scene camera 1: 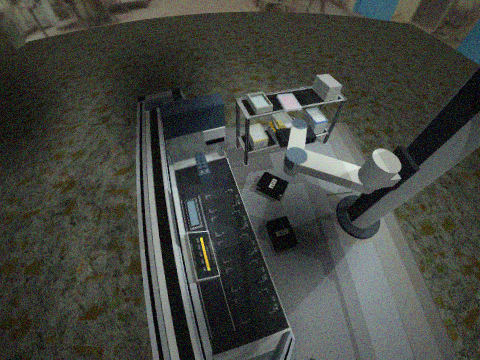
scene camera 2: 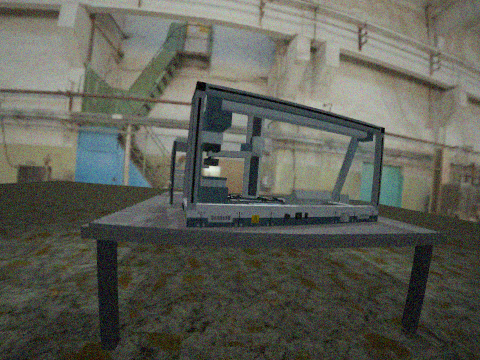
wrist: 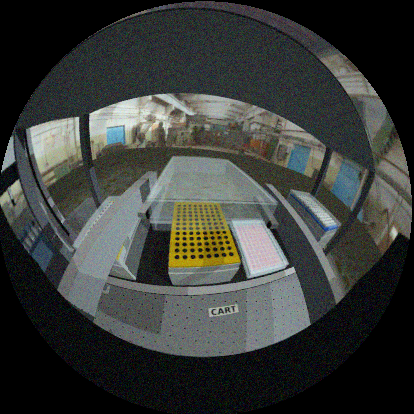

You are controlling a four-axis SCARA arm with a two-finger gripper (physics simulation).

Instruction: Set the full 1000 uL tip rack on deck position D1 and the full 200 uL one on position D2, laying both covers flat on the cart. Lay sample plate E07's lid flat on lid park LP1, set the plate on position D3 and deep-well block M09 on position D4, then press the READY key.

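My gripper [wrist: 210, 184] is shut on a clear, hollow tip-rack cover [wrist: 197, 186], one finger at each side. The cover looks level and is above and behind the yellow-topped tip rack [wrist: 204, 240] [scene camera 1: 280, 123], which stands uncovered on the cart's [wrist: 185, 325] [scene camera 1: 247, 142] lower shelf. A pink-welled plate [wrist: 260, 247] lies right of that rack. A blue-edged rack [wrist: 316, 216] [scene camera 1: 316, 120] stands farther right. Another rack with a yellow edge [scene camera 1: 258, 135] stands at the left; my left finger hides most of it in the wrist view. The deck [scene camera 1: 240, 280] shows corner brackets; its position labels are unreadable.
The cart's upper shelf bears a framed pale plate [scene camera 1: 260, 102], a pink plate [scene camera 1: 288, 101] and a white block [scene camera 1: 327, 86]. Two black blocks [scene camera 1: 271, 185] [scene camera 1: 281, 233] with small labels are between deck and arm column. A blue display [scene camera 1: 193, 212] and a yellow-striped panel [scene camera 1: 205, 255] border the deck.
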